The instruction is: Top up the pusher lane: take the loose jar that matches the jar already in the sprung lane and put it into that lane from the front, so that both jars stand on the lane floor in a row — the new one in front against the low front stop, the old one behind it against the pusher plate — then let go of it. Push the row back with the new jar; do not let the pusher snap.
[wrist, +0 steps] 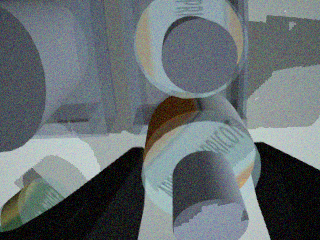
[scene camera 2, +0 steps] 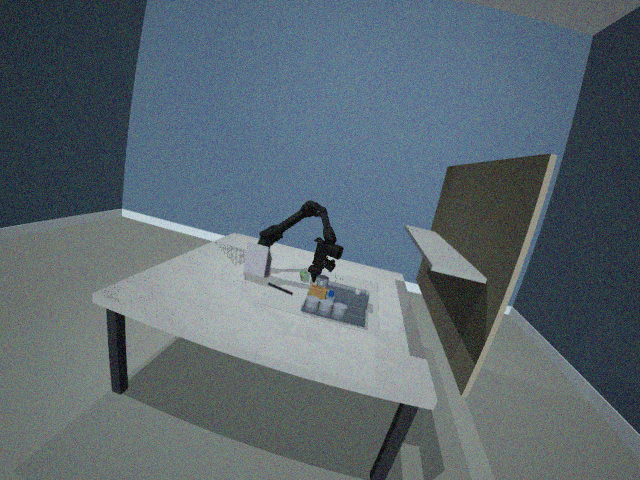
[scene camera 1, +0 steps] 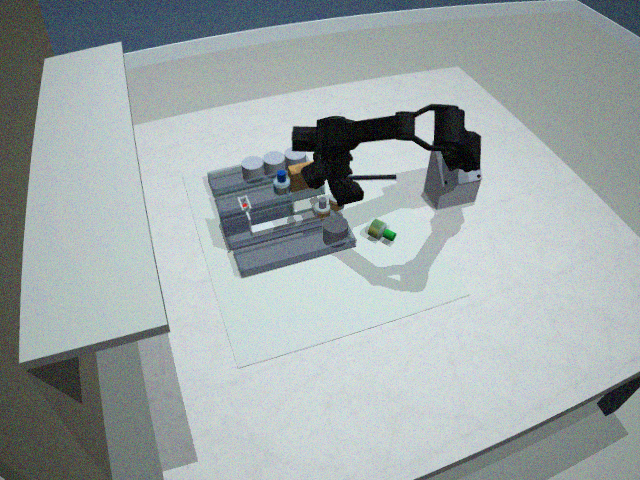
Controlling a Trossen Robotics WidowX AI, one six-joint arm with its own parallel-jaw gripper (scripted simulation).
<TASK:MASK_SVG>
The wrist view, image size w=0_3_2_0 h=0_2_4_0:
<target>gripper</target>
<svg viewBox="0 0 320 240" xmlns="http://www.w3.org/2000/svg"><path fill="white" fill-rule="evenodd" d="M144 148L136 147L129 149L123 156L117 157L107 168L97 173L95 177L92 177L84 185L81 185L81 188L71 193L67 199L64 197L63 201L53 205L51 209L48 208L48 211L43 212L43 215L40 213L35 219L23 224L23 227L20 225L19 228L11 229L11 231L0 232L0 240L137 240L141 220L143 220L145 195L143 179L141 179ZM255 143L261 159L260 177L255 187L256 199L259 201L260 212L263 215L265 225L267 225L269 239L320 240L320 169L316 169L313 165L308 165L305 161L303 163L303 161L288 155L288 153L281 152L280 149L276 149L272 145L261 143L261 141L260 143Z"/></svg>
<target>grey-capped jar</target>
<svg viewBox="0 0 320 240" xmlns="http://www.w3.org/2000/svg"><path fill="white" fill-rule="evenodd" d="M220 92L205 97L192 97L192 99L183 99L183 97L172 96L167 93L167 95L161 97L159 103L153 108L151 121L149 121L141 179L143 179L143 187L149 199L157 207L163 209L163 211L171 213L173 235L175 235L177 240L239 240L243 233L247 231L249 217L244 201L251 195L256 187L257 180L259 180L260 153L257 152L257 147L253 143L251 133L245 128L239 113L229 103L227 97L221 95Z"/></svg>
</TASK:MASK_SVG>
